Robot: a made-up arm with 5 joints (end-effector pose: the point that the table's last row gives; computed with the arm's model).
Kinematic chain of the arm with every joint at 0, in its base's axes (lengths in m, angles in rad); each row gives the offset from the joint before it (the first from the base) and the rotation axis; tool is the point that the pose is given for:
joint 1: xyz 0 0 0.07 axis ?
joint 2: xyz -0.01 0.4 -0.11 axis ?
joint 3: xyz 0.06 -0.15 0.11 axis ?
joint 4: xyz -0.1 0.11 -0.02 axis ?
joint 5: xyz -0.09 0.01 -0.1 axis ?
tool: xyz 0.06 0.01 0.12
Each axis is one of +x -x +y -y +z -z.
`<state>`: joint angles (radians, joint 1 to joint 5).
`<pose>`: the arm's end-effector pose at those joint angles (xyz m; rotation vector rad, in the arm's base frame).
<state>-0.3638 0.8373 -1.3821 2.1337 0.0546</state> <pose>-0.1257 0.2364 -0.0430 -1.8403 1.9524 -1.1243</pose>
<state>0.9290 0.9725 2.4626 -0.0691 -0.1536</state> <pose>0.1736 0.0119 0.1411 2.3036 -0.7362 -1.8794</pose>
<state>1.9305 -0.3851 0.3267 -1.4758 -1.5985</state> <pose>0.4195 -0.1587 -0.1118 2.1589 1.6174 -0.1056</pose>
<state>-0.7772 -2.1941 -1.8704 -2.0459 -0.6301</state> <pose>-0.0729 0.0448 -0.0690 1.4016 1.5851 -0.0161</pose>
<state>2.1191 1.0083 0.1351 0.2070 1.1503</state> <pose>0.3506 -0.1870 -0.0263 2.3489 1.1041 -0.9067</pose>
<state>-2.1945 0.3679 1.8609 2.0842 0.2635</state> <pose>-0.2110 -0.1030 0.1982 0.7587 -1.5647 -0.9943</pose>
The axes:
joint 1: -z
joint 2: +y
joint 3: +x
joint 4: +y
joint 5: +y

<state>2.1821 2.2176 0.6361 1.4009 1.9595</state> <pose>0.1726 -0.4256 0.0628 -1.1162 0.2218 -2.3517</pose>
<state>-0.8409 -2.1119 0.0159 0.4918 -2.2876</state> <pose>-0.2329 0.3103 -0.3347 -1.0032 2.1937 0.3938</pose>
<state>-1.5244 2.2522 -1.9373 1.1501 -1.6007</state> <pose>-0.3462 0.0588 0.1314 1.1576 -0.5234 -2.1880</pose>
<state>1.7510 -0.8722 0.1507 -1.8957 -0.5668</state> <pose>0.3980 -0.0356 -0.0683 2.1495 1.9959 -0.1162</pose>
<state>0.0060 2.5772 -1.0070 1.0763 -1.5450</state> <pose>0.1793 0.4417 -0.0143 -0.0518 1.8970 1.1970</pose>
